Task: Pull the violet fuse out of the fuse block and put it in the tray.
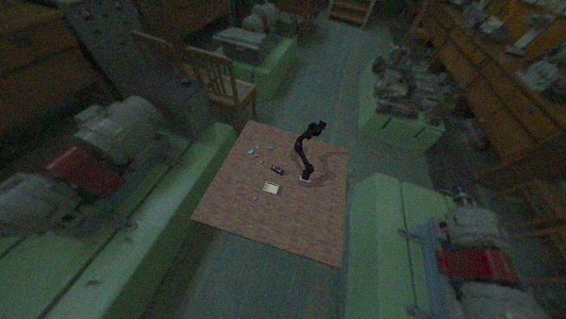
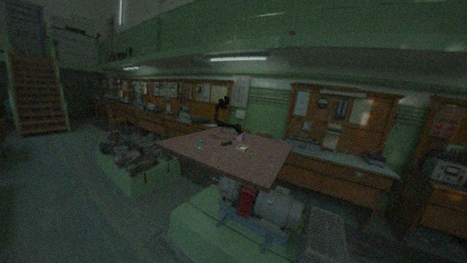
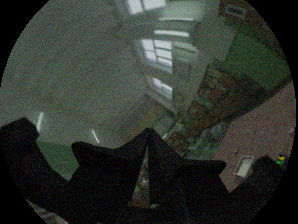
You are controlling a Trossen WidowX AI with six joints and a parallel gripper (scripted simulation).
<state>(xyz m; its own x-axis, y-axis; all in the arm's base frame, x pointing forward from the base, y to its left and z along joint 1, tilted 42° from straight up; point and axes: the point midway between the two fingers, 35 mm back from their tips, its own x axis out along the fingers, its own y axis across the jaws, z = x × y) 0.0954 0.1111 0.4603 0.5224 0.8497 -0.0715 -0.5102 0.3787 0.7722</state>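
My gripper tip is 500 mm above the violet fuse, 200 mm short of it and 130 mm to the right of it. Round my gripper tip: tray: 530 mm below, 340 mm to the left, 240 mm ahead.
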